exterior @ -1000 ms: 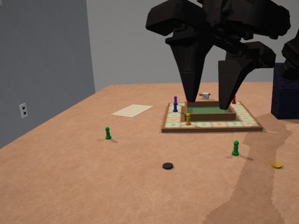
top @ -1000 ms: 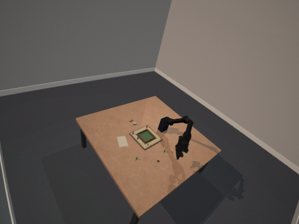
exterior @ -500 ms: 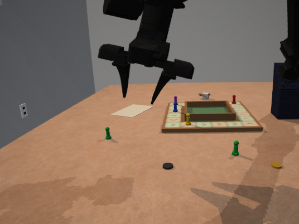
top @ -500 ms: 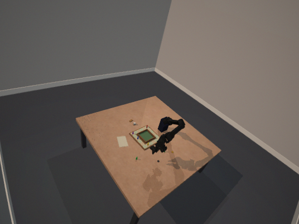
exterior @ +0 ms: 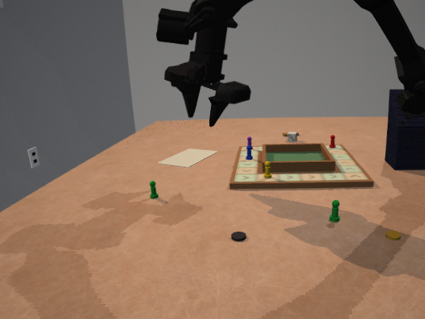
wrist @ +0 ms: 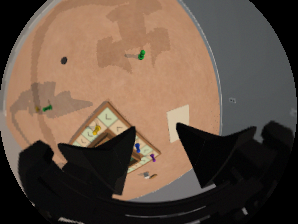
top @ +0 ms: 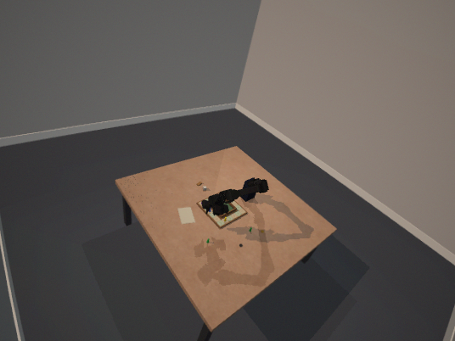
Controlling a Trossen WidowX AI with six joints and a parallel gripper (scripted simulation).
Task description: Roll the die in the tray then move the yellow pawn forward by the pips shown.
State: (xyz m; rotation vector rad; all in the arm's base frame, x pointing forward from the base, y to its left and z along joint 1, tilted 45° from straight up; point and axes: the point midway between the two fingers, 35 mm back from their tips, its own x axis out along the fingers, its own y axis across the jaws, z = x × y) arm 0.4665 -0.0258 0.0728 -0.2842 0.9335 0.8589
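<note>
My gripper tip is now 24 cm past the white die, 30 cm to the left of it and 11 cm above it. Round my gripper tip: blue pawn: 10 cm behind, 9 cm to the right, 10 cm below; then card: 6 cm ahead, 16 cm to the right, 12 cm below; then yellow pawn: 13 cm behind, 5 cm to the left, 10 cm below.
</note>
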